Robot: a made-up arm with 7 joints. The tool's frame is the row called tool. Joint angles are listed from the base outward. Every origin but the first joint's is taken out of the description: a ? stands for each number. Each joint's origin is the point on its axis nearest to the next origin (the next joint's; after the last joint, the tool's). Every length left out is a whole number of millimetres.
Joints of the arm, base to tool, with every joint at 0 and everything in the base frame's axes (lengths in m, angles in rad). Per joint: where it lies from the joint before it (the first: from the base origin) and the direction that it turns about. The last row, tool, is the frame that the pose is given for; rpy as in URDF.
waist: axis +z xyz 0 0 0.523
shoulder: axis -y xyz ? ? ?
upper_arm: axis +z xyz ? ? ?
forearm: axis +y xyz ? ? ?
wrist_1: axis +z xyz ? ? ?
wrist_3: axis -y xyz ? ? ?
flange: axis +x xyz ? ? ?
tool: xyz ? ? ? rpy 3.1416 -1.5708 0
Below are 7 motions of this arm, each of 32 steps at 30 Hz.
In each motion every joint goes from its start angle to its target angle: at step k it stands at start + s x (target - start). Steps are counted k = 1, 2, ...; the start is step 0. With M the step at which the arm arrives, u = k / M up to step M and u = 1 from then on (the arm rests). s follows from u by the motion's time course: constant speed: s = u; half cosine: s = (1 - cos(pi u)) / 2; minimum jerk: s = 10 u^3 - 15 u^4 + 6 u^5.
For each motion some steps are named. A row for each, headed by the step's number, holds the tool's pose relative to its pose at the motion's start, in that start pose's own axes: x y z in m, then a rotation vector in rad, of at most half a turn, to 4 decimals.
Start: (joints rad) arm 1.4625 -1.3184 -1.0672 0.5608 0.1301 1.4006 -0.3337
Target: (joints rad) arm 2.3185 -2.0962 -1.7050 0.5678 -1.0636 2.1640 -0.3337
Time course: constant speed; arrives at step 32
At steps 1, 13, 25, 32:
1: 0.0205 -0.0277 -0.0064 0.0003 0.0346 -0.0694
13: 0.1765 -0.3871 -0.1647 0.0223 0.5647 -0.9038
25: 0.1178 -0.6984 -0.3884 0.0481 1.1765 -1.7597
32: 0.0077 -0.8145 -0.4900 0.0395 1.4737 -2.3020

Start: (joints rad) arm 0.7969 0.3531 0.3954 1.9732 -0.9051 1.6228 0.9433
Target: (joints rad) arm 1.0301 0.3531 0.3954 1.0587 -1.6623 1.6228 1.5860
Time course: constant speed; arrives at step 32
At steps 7, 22, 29, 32:
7: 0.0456 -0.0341 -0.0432 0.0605 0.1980 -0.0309
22: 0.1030 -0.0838 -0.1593 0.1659 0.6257 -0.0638
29: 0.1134 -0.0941 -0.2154 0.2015 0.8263 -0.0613
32: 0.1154 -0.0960 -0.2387 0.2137 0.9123 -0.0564

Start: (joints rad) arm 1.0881 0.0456 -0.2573 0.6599 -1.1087 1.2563 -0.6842
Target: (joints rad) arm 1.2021 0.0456 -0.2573 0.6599 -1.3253 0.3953 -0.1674
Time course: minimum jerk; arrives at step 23
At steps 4, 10, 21, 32:
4: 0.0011 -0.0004 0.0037 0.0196 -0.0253 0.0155
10: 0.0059 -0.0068 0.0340 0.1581 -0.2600 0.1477
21: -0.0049 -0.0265 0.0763 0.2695 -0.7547 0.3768
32: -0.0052 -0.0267 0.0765 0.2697 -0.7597 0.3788

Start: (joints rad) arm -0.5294 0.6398 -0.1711 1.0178 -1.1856 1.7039 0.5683
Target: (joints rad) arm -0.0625 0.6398 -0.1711 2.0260 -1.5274 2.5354 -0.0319
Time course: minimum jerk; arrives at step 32
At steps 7, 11, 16, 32:
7: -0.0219 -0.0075 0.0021 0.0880 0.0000 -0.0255
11: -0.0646 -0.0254 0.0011 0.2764 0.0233 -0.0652
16: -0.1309 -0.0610 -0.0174 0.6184 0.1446 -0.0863
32: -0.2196 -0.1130 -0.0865 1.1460 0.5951 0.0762

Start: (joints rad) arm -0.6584 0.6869 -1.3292 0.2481 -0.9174 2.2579 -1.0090
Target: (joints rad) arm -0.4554 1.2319 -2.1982 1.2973 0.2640 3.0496 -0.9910
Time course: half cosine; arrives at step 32
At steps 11, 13, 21, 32:
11: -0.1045 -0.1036 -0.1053 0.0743 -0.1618 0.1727
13: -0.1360 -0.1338 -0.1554 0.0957 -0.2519 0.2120
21: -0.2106 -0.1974 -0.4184 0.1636 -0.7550 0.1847
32: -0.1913 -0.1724 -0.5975 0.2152 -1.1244 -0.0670

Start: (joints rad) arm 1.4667 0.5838 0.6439 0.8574 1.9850 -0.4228 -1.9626
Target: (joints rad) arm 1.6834 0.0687 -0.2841 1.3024 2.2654 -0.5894 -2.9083
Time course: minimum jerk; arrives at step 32
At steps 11, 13, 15, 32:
11: -0.0324 -0.0459 -0.1481 -0.2106 -0.0459 -0.1407
13: -0.0476 -0.0762 -0.2109 -0.3049 -0.0807 -0.2026
15: -0.0643 -0.1158 -0.2756 -0.4058 -0.1299 -0.2686
32: -0.1315 -0.3764 -0.5092 -0.7969 -0.5511 -0.5444

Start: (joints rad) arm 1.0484 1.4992 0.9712 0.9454 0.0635 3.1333 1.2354
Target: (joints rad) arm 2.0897 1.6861 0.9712 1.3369 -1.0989 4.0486 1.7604
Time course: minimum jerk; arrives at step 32
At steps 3, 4, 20, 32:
3: 0.0025 -0.0026 0.0023 0.0119 -0.0017 0.0026
4: 0.0057 -0.0058 0.0052 0.0267 -0.0039 0.0058
20: 0.2967 -0.2859 0.1060 1.0664 -0.4851 0.2385
32: 0.4086 -0.4038 0.0847 1.3257 -0.8362 0.3077

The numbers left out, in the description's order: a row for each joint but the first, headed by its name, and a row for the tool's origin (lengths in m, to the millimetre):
shoulder: 0 -0.074 0
upper_arm: 0 0 0.498
forearm: 0.031 0.066 0
wrist_1: -0.015 0 0.274
wrist_3: 0 -0.102 0
flange: 0.017 0 0.124
tool: 0 0 0

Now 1 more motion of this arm.
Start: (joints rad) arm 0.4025 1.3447 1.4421 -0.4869 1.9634 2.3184 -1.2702
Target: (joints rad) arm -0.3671 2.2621 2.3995 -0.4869 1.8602 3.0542 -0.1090
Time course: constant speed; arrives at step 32
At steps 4, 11, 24, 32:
4: -0.0829 -0.0036 -0.0822 -0.1268 -0.1311 0.1664
11: -0.1930 0.0016 -0.2480 -0.4397 -0.3175 0.3991
24: -0.2590 0.0108 -0.5734 -1.2290 -0.4006 0.5503
32: -0.2227 -0.0062 -0.7410 -1.7186 -0.2347 0.4030

